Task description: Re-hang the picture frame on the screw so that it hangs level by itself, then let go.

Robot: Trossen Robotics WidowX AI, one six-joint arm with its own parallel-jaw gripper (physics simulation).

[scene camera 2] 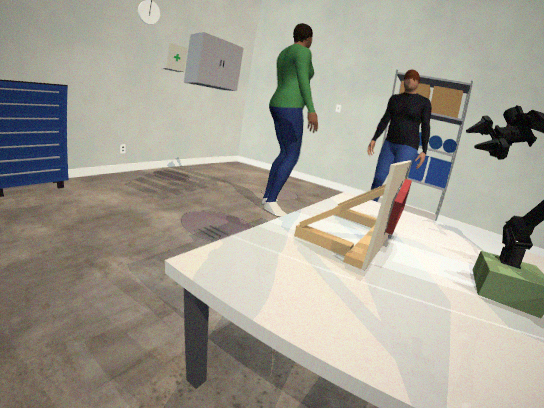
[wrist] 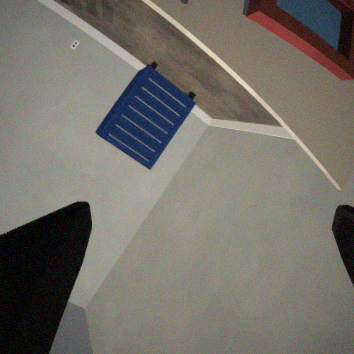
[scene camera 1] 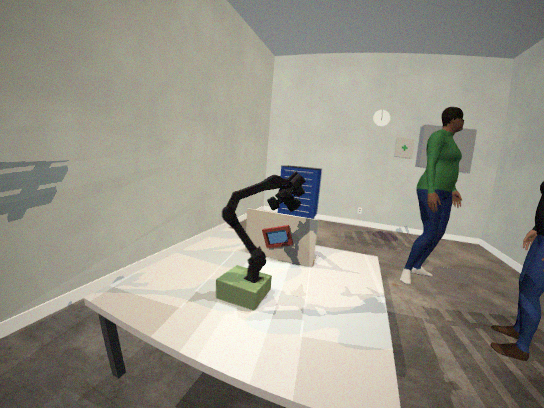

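Where they show: gripper, fingertip midpoint: (scene camera 2: 470, 138) (wrist: 218, 217); arm's base at its link origin: (scene camera 2: 509, 263) (scene camera 1: 252, 278).
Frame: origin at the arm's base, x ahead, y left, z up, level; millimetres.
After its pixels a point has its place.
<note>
The picture frame (scene camera 1: 267, 240) {x 405, y 146, z 41 mm} (scene camera 2: 398, 207) {x 403, y 183, z 90 mm} (wrist: 300, 46) {x 424, y 97, z 139 mm} has a red border around a blue picture. It is against the front of the upright beige board (scene camera 1: 258, 220) {x 422, y 233, z 156 mm} (scene camera 2: 382, 215) {x 412, y 312, z 83 mm} (wrist: 300, 100) {x 432, y 151, z 184 mm} and is tilted, its right side higher in the first scene view. The screw does not show. My gripper (scene camera 1: 283, 204) {x 258, y -26, z 361 mm} (scene camera 2: 472, 139) {x 258, y -26, z 361 mm} (wrist: 218, 217) {x 258, y -26, z 361 mm} is open and empty. It is in the air in front of the board, higher than the picture frame and apart from it. In the wrist view part of the picture frame shows at the top right corner.
The board stands on a wooden support (scene camera 2: 325, 239) {x 574, y 299, z -60 mm} on the white table (scene camera 1: 340, 325) {x 7, y -442, z -90 mm} (scene camera 2: 300, 300) {x 454, y 586, z -90 mm}. The arm stands on a green block (scene camera 1: 237, 293) {x -112, y 8, z -27 mm} (scene camera 2: 510, 285) {x -1, y 138, z -25 mm}. A blue drawer cabinet (scene camera 1: 311, 192) (scene camera 2: 32, 135) (wrist: 147, 120) and a person in green (scene camera 1: 440, 160) (scene camera 2: 290, 75) are beyond the table.
</note>
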